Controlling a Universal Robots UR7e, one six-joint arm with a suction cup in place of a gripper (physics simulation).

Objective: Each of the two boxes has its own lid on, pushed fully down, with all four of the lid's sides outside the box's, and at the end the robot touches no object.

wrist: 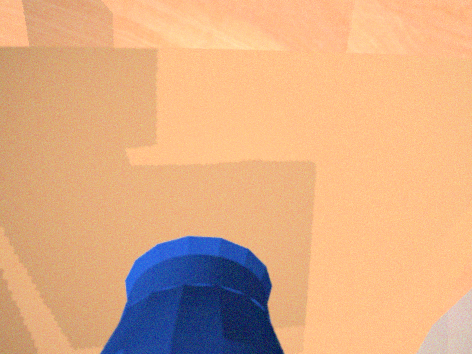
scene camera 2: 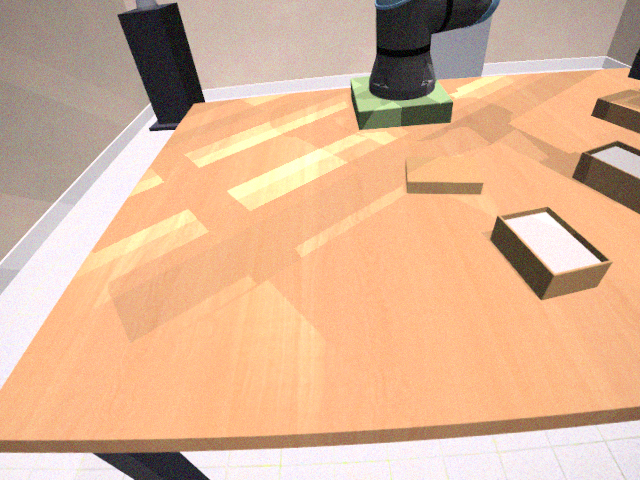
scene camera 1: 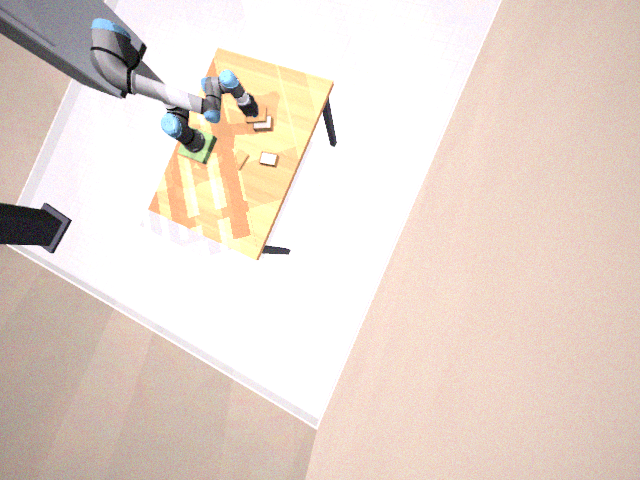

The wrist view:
my suction cup: 194, 287
larger lid: 338, 171
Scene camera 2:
smaller lid: 424, 175
smaller box: 554, 259
